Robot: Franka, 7 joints.
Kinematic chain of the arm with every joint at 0, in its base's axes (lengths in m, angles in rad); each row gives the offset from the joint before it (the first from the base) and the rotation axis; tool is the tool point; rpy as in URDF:
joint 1: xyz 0 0 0.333 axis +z
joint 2: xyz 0 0 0 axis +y
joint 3: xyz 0 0 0.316 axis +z
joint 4: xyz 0.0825 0 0 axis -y
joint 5: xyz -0.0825 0 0.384 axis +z
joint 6: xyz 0 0 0 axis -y
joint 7: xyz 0.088 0 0 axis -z
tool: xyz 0 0 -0.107 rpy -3.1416 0 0
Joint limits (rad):
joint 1: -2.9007..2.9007
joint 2: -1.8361..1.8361
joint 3: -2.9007..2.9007
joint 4: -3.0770..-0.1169
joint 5: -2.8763..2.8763
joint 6: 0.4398..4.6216
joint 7: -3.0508..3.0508
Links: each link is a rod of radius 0.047 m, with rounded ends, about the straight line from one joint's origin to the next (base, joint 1, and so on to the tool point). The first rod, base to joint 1, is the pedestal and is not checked.
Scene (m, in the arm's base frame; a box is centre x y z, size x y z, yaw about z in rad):
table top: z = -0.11
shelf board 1: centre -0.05 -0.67 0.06 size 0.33 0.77 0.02 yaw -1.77
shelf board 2: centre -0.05 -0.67 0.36 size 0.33 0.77 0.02 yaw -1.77
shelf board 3: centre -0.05 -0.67 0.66 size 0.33 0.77 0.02 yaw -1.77
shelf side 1: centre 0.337 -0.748 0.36 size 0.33 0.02 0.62 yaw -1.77
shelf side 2: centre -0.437 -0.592 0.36 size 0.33 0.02 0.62 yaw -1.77
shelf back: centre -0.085 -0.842 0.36 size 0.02 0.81 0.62 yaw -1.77
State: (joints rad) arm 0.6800 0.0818 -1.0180 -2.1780 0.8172 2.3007 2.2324
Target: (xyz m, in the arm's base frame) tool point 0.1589 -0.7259 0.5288
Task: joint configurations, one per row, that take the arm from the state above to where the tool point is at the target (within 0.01 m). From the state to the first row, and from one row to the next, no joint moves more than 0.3 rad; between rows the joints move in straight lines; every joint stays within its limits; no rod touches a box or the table.
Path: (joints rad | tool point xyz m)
1: 0.6228 -0.1837 -1.0585 -2.2021 0.8032 2.2491 2.2324 | 0.4846 -0.2184 0.4436
2: 0.5657 -0.4492 -1.0990 -2.2262 0.7893 2.1974 2.2324 | 0.4288 -0.2719 0.4884
3: 0.5085 -0.7147 -1.1395 -2.2503 0.7753 2.1458 2.2324 | 0.3642 -0.3206 0.5167
4: 0.4513 -0.9802 -1.1800 -2.2744 0.7614 2.0942 2.2324 | 0.2952 -0.3614 0.5295
5: 0.3941 -1.2457 -1.2205 -2.2986 0.7474 2.0425 2.2324 | 0.2262 -0.3924 0.5288
6: 0.5306 -1.1600 -1.3686 -2.0694 0.7599 2.1795 2.2324 | 0.2317 -0.4979 0.5067
7: 0.6671 -1.0743 -1.5166 -1.8402 0.7723 2.3165 2.2324 | 0.2211 -0.5918 0.4894
8: 0.8036 -0.9887 -1.6647 -1.6110 0.7848 2.4535 2.2324 | 0.1951 -0.6696 0.4929
9: 0.9400 -0.9030 -1.8127 -1.3818 0.7972 2.5905 2.2324 | 0.1589 -0.7259 0.5288

